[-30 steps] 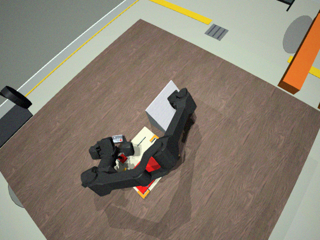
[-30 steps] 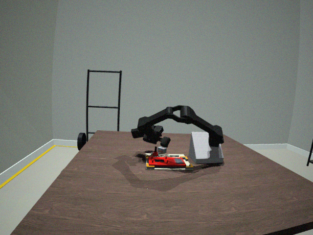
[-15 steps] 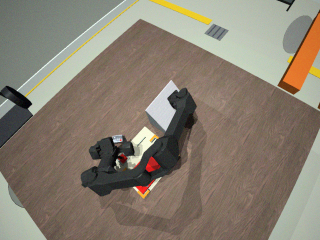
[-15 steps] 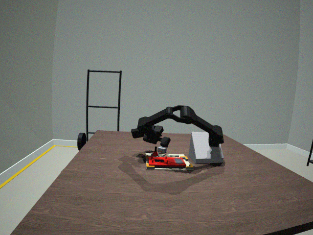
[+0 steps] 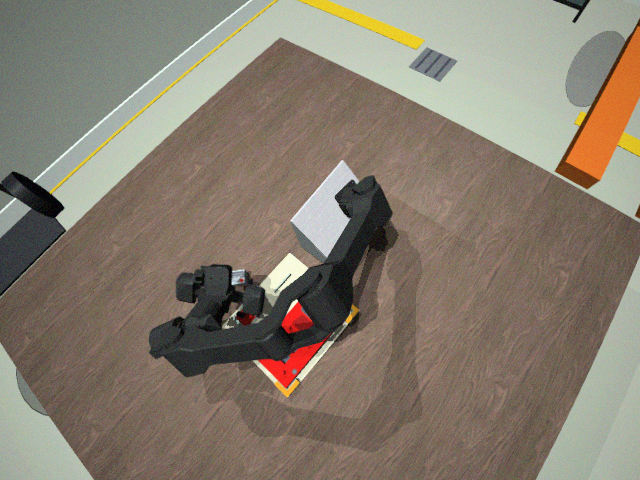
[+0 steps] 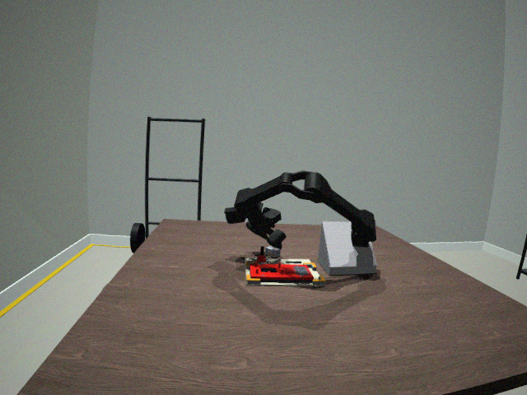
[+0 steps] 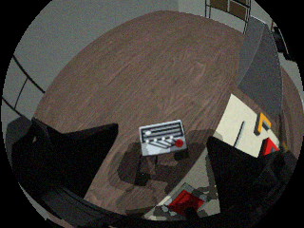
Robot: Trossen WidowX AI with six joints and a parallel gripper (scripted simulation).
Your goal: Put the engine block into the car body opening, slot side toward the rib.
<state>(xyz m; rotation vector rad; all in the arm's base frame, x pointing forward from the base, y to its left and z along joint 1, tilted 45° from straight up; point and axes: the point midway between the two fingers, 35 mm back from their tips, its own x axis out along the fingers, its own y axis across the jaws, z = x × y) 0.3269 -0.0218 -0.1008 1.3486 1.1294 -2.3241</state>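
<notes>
My gripper tip is now 40 mm above the grey engine block and 10 mm to the left of it. The rest, counted from my gripper tip: black post (80 mm to the left, 50 mm ahead, 20 mm below).
</notes>
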